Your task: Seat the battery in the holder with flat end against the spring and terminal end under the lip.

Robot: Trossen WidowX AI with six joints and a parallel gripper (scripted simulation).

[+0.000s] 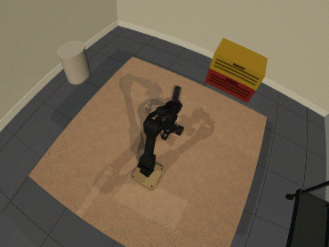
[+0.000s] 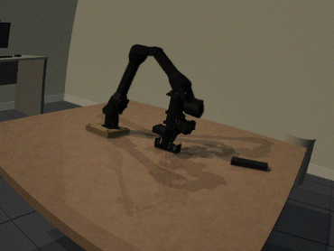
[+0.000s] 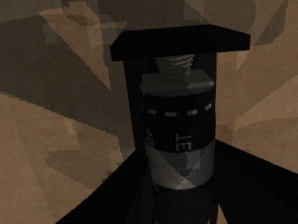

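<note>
My gripper tip is now 40 mm short of the spring coil, 10 mm to the right of it and 10 mm below it.
</note>
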